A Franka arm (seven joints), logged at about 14 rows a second.
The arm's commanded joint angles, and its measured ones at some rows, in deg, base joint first. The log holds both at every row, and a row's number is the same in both.
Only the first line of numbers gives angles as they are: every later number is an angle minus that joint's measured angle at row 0.
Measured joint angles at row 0:
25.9, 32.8, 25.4, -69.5, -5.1, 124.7, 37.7
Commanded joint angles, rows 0 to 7:
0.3, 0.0, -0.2, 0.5, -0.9, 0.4, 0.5
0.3, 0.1, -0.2, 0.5, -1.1, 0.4, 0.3
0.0, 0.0, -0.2, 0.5, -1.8, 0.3, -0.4
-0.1, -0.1, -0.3, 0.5, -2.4, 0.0, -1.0
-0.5, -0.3, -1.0, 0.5, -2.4, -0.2, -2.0
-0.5, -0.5, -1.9, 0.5, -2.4, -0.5, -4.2
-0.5, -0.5, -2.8, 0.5, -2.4, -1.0, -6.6
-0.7, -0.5, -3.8, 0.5, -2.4, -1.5, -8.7
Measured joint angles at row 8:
-0.4, -0.1, -2.5, 0.1, -1.8, -0.1, -4.9
